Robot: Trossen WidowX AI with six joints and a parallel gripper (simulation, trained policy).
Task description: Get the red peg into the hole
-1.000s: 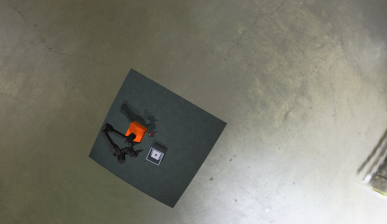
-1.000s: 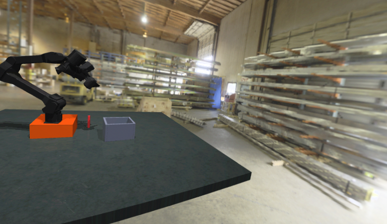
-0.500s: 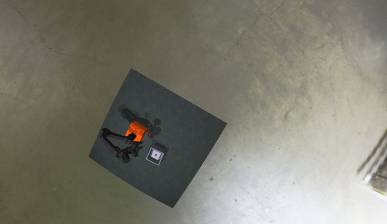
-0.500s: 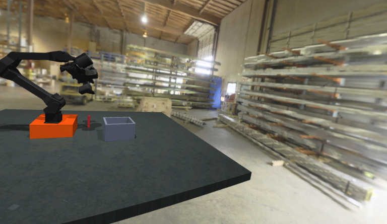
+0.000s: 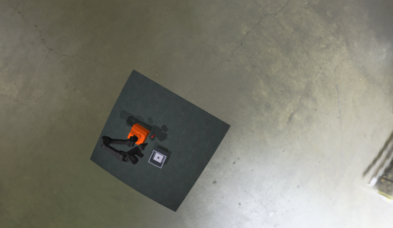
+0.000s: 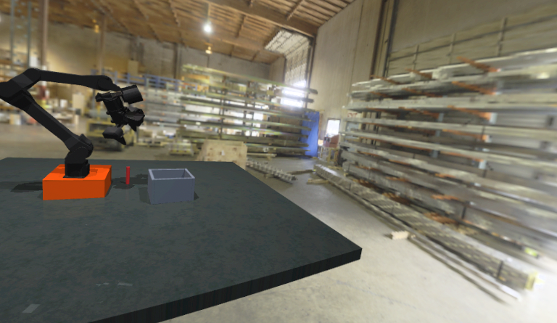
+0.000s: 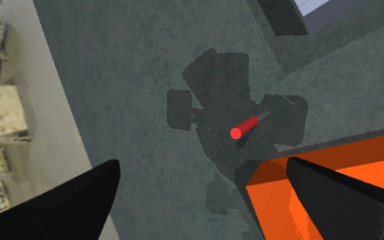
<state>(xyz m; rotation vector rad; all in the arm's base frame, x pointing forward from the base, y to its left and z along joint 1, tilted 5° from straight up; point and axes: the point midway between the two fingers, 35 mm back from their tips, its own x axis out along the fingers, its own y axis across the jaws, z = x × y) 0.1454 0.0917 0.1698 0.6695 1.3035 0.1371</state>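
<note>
The red peg lies 1 cm behind my gripper tip, 4 cm to the left of it and 18 cm below it. Round my gripper tip: plate (18 cm ahead, 12 cm to the right, 18 cm below); then grey box (18 cm ahead, 12 cm to the right, 20 cm below).
</note>
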